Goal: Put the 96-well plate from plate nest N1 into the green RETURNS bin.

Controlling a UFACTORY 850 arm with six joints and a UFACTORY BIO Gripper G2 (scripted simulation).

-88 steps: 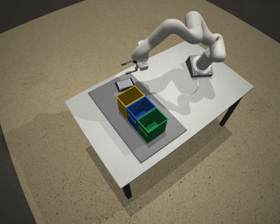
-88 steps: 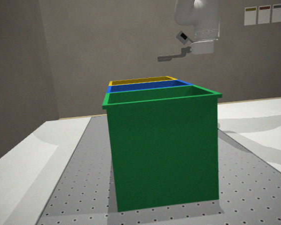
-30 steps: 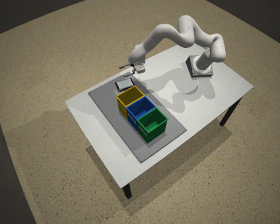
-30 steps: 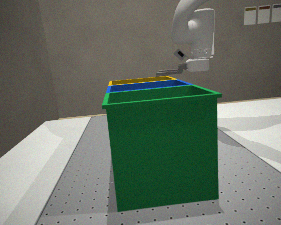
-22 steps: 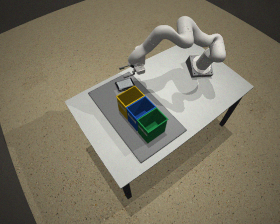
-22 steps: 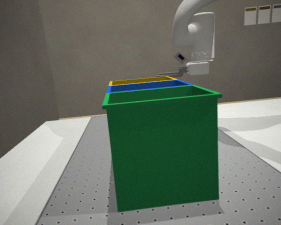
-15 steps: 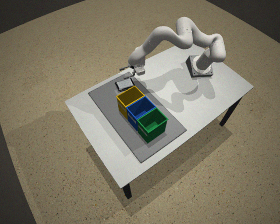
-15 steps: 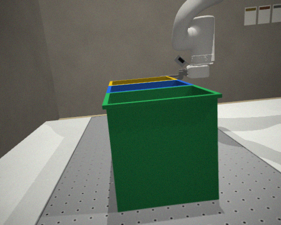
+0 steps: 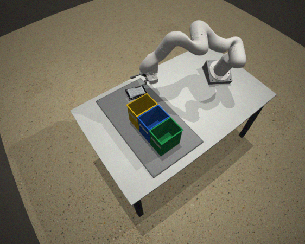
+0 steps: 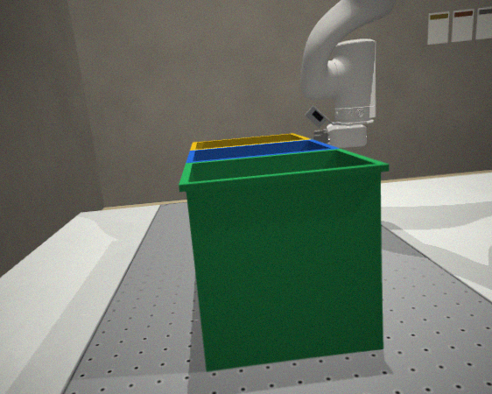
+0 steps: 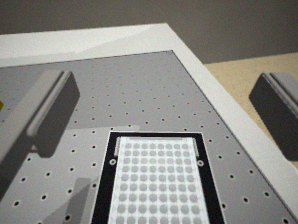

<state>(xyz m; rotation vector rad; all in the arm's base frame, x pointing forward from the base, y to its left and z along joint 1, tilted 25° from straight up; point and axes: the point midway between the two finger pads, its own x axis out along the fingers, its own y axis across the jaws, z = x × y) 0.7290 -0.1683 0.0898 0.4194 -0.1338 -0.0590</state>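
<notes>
The clear 96-well plate is 11 cm below my hand. Round my hand: yellow bin (27 cm to the left, 5 cm ahead, 4 cm below); then black plate nest N1 (12 cm below); then blue bin (40 cm to the left, 4 cm below, 2 cm ahead).
</notes>
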